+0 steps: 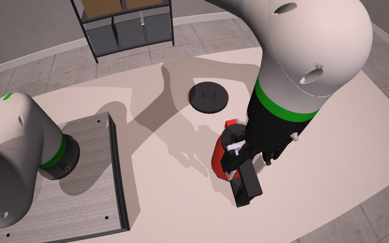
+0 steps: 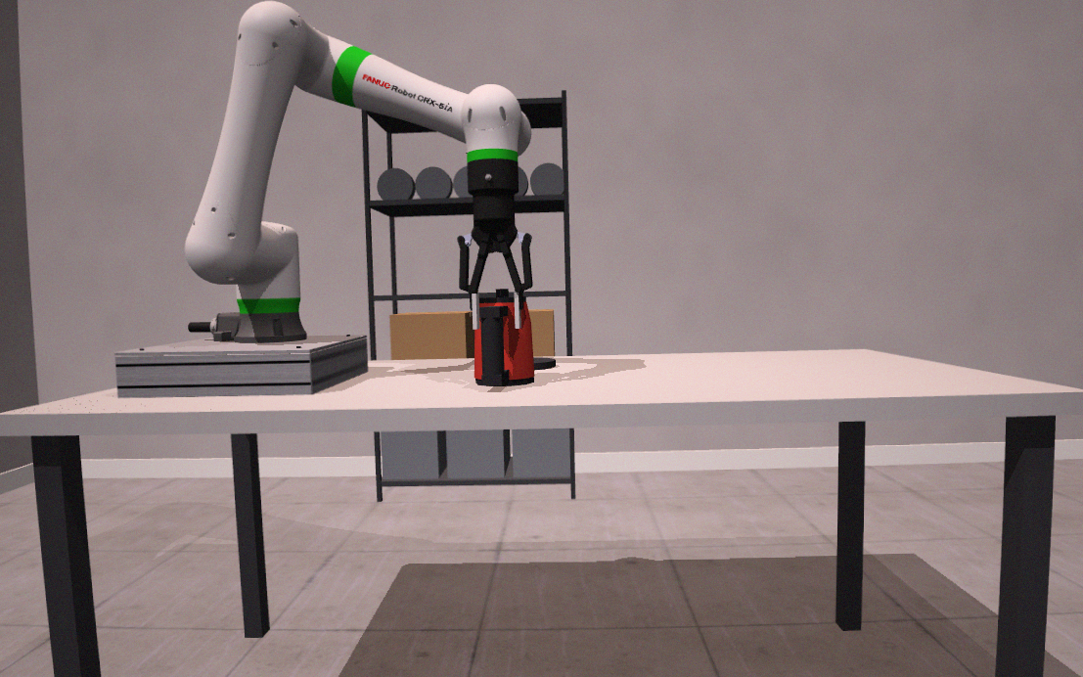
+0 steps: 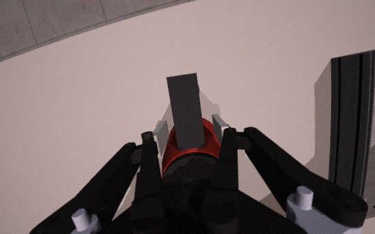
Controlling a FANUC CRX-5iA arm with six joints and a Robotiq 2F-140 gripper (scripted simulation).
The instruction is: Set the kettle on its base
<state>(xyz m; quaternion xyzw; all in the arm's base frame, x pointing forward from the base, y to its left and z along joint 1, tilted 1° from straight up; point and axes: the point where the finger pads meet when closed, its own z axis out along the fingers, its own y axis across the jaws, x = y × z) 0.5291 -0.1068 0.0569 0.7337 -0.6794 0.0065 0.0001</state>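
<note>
Right now my hand is 50 mm above the kettle and 30 mm to the right of it. Also, from my hand: round base: 340 mm to the left, 120 mm below, 30 mm behind.
</note>
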